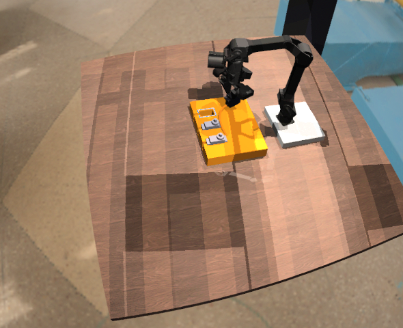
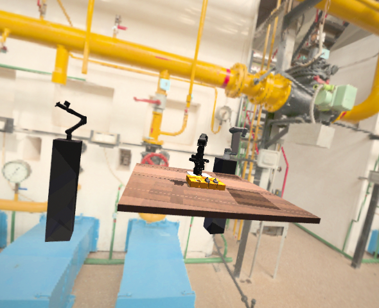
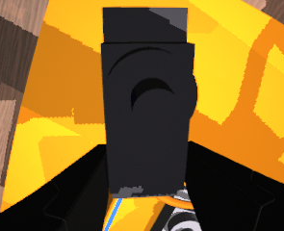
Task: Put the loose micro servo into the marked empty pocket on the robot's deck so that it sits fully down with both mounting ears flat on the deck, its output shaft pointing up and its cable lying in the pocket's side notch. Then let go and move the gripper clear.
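Right now my gripper tip is 80 mm to the right of the orange deck and 100 mm above it.
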